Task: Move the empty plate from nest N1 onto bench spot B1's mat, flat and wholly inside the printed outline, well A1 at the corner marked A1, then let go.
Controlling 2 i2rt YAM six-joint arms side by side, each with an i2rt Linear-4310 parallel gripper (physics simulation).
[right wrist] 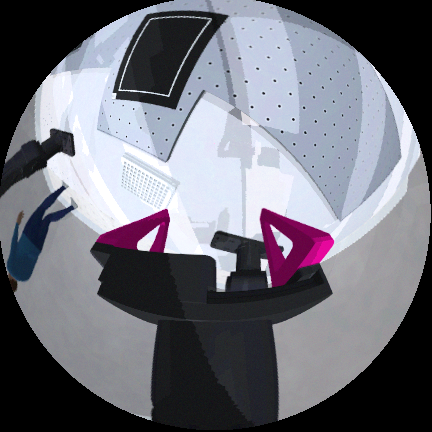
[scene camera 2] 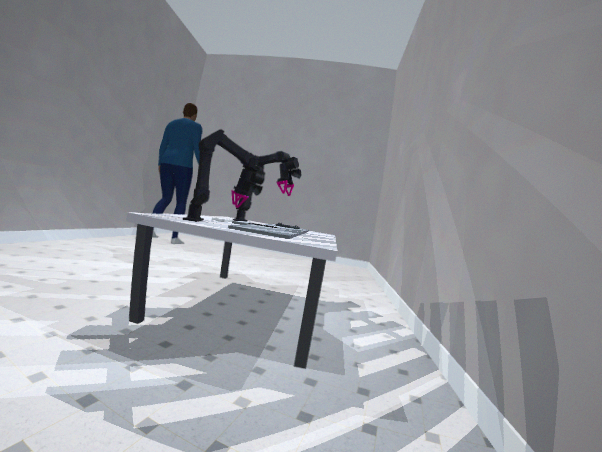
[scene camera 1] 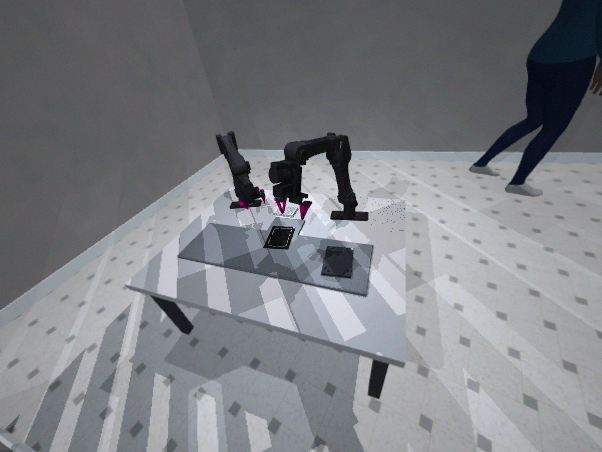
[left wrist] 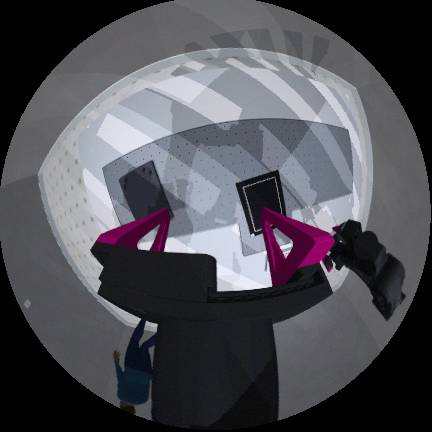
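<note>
The empty plate, white with a grid of wells, lies behind the mat. In the left wrist view a finger hides much of it. Nest N1 is not clearly distinguishable from the plate. The black mat has a white printed outline and a small white mark at one corner; its lettering is unreadable. My left gripper is open and empty, above the table near the plate and mat. My right gripper is open and empty, off to the plate's side.
A grey perforated board carries the mat and a dark square block with small corner pieces. The left arm's base stands beyond the plate. A person is behind the table.
</note>
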